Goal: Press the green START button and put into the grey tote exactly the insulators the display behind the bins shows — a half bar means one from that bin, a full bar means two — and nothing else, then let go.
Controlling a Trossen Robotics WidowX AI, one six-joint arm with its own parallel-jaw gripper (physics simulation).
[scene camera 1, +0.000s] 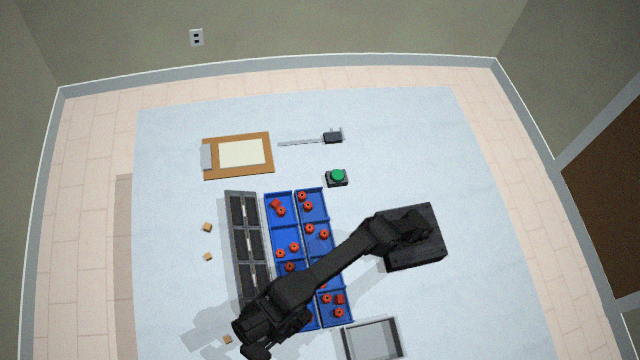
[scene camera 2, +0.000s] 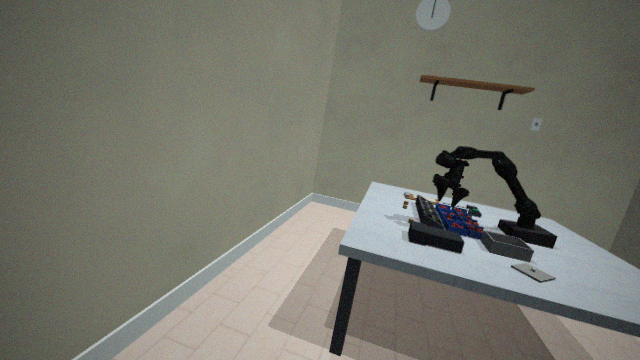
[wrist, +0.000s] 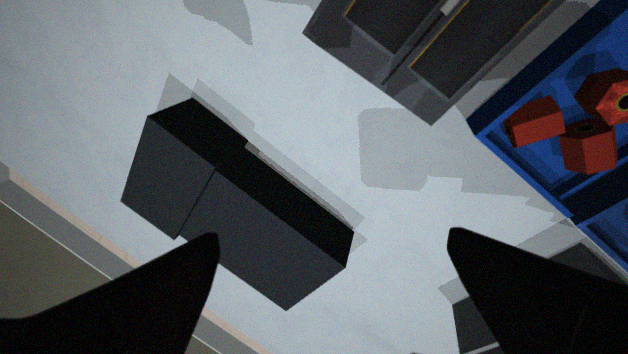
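The green START button [scene camera 1: 337,175] [scene camera 2: 474,211] stands on a dark base beyond the bins. The blue bins [scene camera 1: 286,234] [wrist: 595,205] hold orange-red insulators [scene camera 1: 307,205] [wrist: 535,120]; the arm hides some in scene camera 1. The display [scene camera 1: 241,229] [scene camera 2: 430,212] [wrist: 370,70] stands behind them with dark panels; its bars are too unclear to read. The grey tote [scene camera 1: 398,337] [scene camera 2: 510,250] is beside the near end of the bins; no insulator shows in its visible part. My gripper [scene camera 2: 447,202] [wrist: 334,241] is open and empty, high above the table near the display's near end.
A long black box [scene camera 2: 435,237] [wrist: 250,205] lies near the display's end. Small wooden cubes [scene camera 1: 207,227] lie behind the display. A clipboard [scene camera 1: 271,155] and a caliper [scene camera 1: 332,137] lie at the far side. A flat pale plate [scene camera 2: 533,272] lies near the table edge.
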